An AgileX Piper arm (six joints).
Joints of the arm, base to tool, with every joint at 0 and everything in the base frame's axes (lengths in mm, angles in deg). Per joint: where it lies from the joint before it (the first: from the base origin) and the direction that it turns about. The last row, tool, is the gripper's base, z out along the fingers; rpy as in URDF.
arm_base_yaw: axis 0 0 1 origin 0.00 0.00 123.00
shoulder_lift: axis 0 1 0 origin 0.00 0.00 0.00
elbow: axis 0 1 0 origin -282.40 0.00 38.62
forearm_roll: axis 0.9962 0 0.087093 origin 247.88 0.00 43.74
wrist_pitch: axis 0 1 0 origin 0.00 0.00 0.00
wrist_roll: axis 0.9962 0 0.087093 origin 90.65 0.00 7.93
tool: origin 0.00 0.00 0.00 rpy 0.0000 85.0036 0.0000
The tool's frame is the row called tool.
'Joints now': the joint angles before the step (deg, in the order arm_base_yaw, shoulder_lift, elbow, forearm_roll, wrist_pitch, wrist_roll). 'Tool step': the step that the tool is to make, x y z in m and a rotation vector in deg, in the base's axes. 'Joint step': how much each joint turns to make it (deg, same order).
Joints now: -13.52 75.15 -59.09 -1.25 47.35 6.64
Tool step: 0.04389 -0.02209 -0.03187 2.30 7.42 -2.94
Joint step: -2.04 12.76 -6.56 -0.10 1.57 1.01
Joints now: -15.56 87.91 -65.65 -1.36 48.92 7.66
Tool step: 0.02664 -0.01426 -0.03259 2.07 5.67 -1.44
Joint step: -1.19 9.02 -4.02 0.40 1.02 0.10
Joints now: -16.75 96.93 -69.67 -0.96 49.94 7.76
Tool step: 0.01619 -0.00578 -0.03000 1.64 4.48 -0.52
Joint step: -0.18 6.52 -2.17 0.23 0.42 0.25
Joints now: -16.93 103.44 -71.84 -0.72 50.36 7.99
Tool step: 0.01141 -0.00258 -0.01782 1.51 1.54 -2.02
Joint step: 0.00 4.05 -1.78 0.72 -0.35 1.72
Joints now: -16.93 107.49 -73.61 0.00 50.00 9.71
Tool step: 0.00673 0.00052 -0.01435 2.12 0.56 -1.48
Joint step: 0.00 2.66 -0.62 2.07 -0.89 0.44
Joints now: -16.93 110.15 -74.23 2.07 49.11 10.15
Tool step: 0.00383 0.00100 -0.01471 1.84 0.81 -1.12
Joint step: 0.00 2.28 0.00 1.81 -0.98 0.11
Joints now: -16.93 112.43 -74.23 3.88 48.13 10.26
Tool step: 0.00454 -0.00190 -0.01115 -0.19 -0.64 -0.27
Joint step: -0.07 1.78 -0.02 0.12 -2.43 0.00
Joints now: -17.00 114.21 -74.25 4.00 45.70 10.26
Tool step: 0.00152 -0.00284 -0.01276 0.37 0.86 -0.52
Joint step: -0.35 1.94 0.00 0.17 -1.01 0.01
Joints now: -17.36 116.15 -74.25 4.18 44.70 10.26
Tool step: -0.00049 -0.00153 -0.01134 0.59 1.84 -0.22
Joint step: -0.24 1.70 -0.04 0.00 0.28 0.00
